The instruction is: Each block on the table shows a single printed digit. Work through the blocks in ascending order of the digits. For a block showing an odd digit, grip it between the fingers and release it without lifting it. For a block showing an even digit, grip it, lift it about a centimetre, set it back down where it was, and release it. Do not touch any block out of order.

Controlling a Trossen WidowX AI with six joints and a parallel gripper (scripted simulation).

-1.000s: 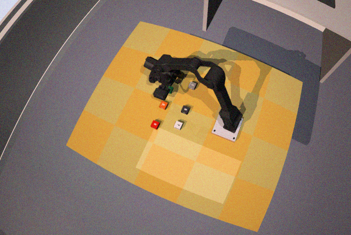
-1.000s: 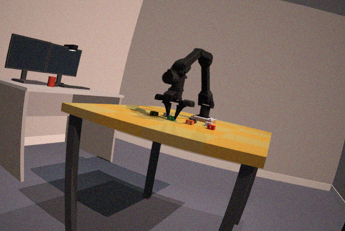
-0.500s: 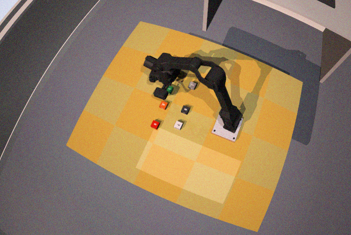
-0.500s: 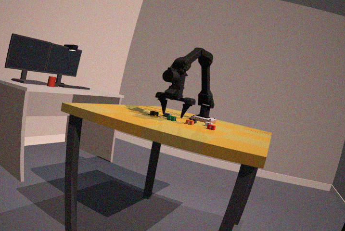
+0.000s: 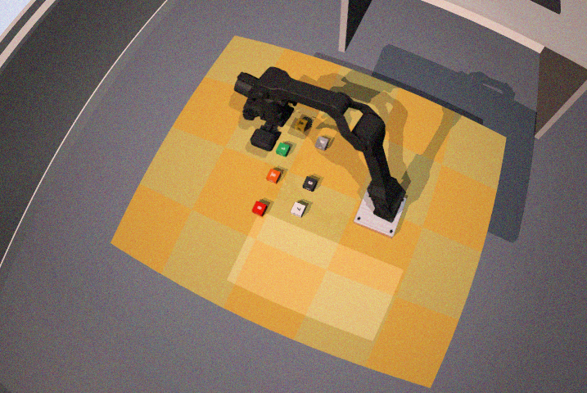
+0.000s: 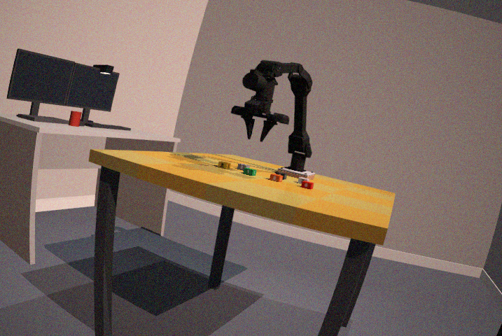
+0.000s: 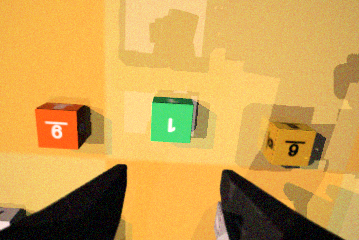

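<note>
My gripper tip is 10 cm past the grey block, 8 cm to the left of it and 10 cm above it. Round my gripper tip: green block (1 cm behind, 10 cm below); yellow block (2 cm behind, 10 cm to the right, 10 cm below); orange block (3 cm behind, 9 cm to the left, 10 cm below).
</note>
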